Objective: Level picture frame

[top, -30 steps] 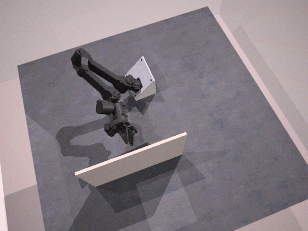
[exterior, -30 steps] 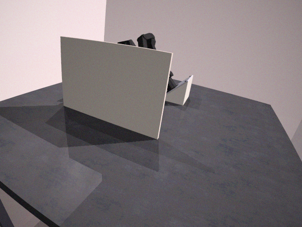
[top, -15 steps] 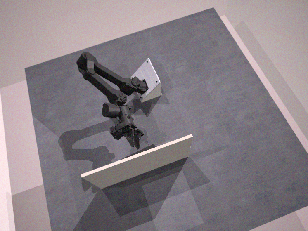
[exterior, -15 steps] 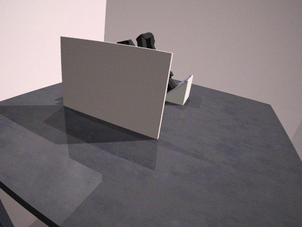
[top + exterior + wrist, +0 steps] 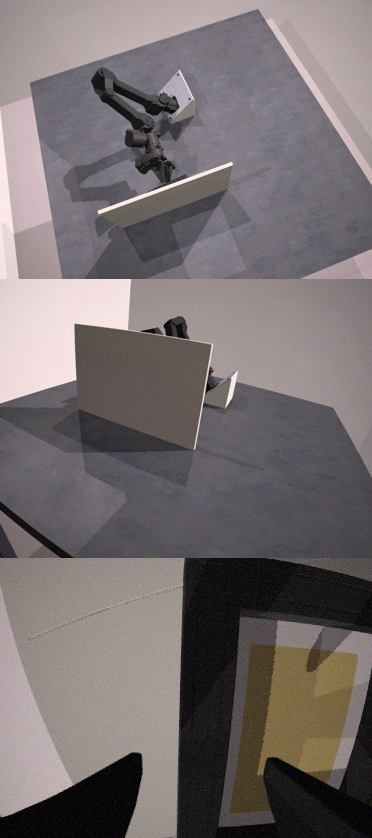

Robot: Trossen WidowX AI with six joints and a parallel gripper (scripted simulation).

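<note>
My gripper tip is now 50 mm above the picture frame, 20 mm short of it and 10 mm to the right of it. Round my gripper tip: wall panel: 60 mm below, 30 mm ahead.
</note>
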